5 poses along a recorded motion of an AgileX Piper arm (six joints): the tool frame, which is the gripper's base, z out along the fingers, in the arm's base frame.
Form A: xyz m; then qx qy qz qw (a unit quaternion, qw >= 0).
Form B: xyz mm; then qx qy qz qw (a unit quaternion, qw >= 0). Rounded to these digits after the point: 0 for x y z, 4 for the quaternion.
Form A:
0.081 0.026 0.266 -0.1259 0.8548 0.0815 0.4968
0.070 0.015 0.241 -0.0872 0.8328 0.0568 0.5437
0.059 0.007 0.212 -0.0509 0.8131 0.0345 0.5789
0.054 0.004 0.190 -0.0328 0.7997 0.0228 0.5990
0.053 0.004 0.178 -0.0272 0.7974 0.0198 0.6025
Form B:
81 26 266 -0.1259 0.8548 0.0815 0.4968
70 15 241 -0.0872 0.8328 0.0568 0.5437
59 7 212 -0.0509 0.8131 0.0345 0.5789
54 4 190 -0.0328 0.7997 0.0228 0.5990
53 4 178 -0.0272 0.7974 0.0198 0.6025

